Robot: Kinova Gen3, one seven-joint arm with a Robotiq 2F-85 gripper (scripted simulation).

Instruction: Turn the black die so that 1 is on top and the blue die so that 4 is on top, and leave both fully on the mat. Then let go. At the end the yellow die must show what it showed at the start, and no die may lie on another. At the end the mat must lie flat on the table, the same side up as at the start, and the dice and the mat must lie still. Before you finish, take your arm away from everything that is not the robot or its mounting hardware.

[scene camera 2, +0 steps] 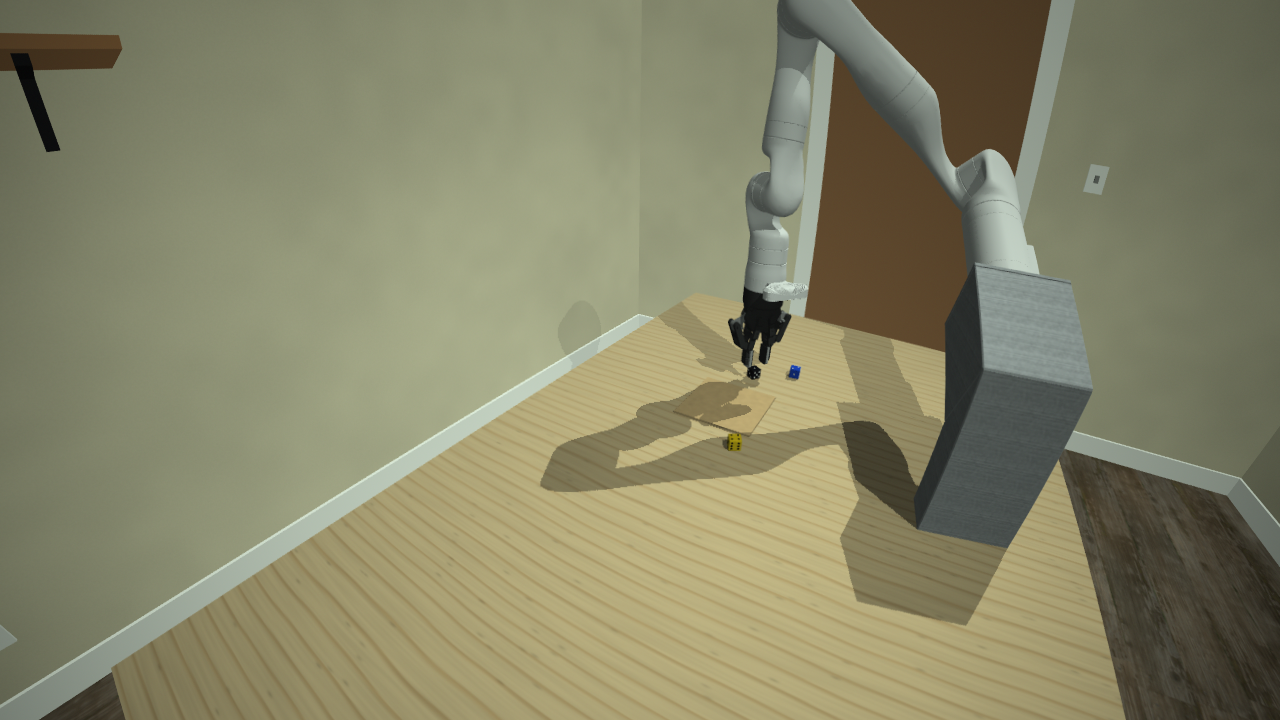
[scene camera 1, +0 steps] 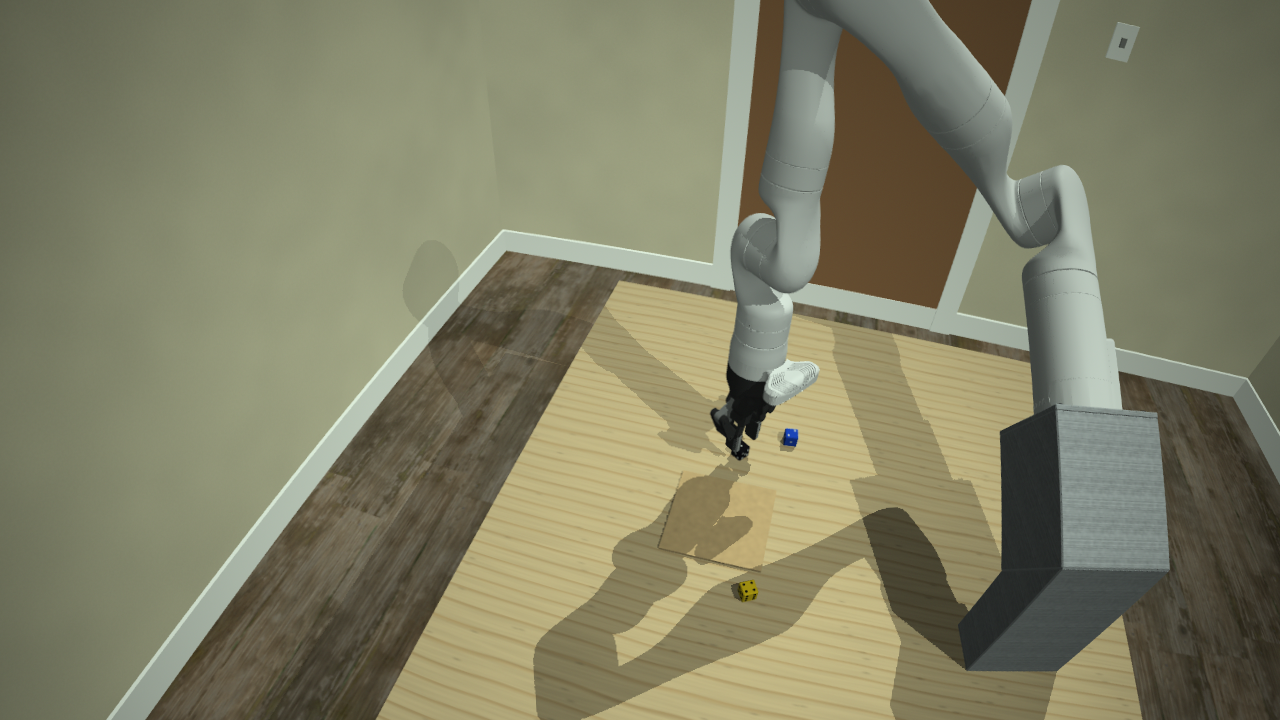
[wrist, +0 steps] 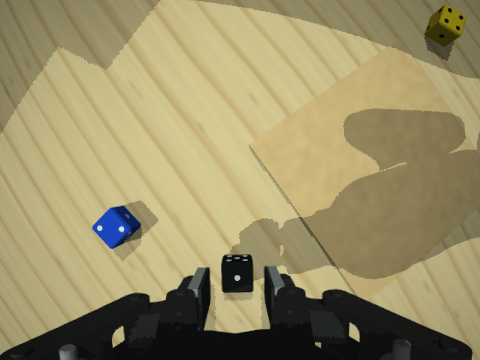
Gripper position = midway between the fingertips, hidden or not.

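Observation:
A tan mat is visible: the mat (scene camera 1: 727,522) (scene camera 2: 730,407) (wrist: 375,165). Also visible: a black die (wrist: 237,270) and a blue die (wrist: 117,225). My gripper (scene camera 1: 741,442) (scene camera 2: 754,364) (wrist: 237,282) is in sight as well.

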